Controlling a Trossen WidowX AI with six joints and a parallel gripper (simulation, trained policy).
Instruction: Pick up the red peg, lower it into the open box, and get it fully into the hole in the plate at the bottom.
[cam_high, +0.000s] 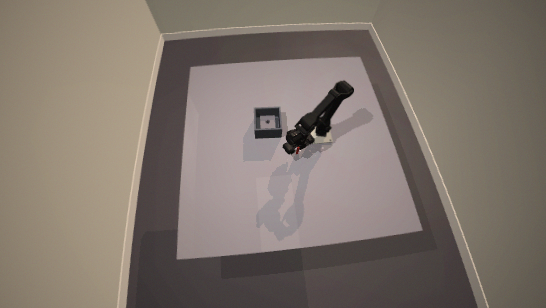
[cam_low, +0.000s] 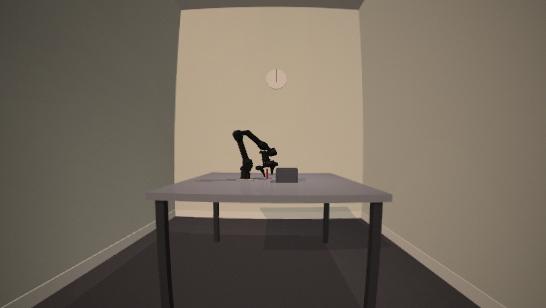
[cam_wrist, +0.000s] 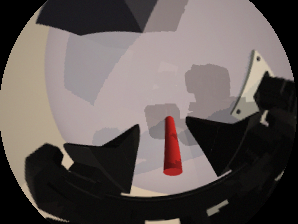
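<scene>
The plate lies 18 cm ahead of my gripper tip, 16 cm to the right of it and 3 cm above it. Also, from my gripper tip: grey box (18 cm ahead, 16 cm to the right, 1 cm above); red peg (1 cm behind, 2 cm above).
</scene>
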